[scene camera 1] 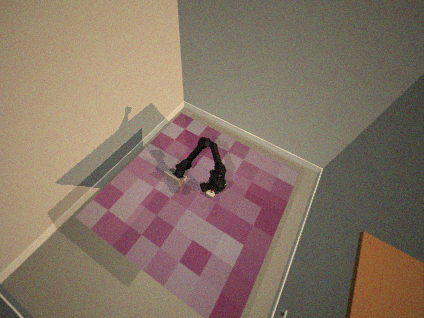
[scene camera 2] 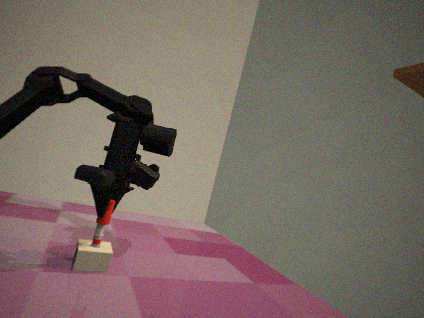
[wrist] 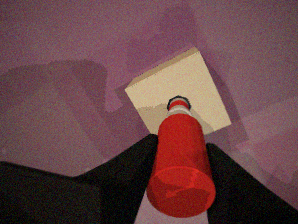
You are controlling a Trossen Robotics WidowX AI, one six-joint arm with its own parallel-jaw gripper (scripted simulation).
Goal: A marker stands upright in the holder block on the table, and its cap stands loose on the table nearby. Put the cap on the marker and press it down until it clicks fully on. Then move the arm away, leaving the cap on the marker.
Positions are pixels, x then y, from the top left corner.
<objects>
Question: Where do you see a holder block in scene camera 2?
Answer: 83,261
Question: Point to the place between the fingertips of my gripper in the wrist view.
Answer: At 180,146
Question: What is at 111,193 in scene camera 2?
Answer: My gripper.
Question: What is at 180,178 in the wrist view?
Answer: A red cap.
</objects>
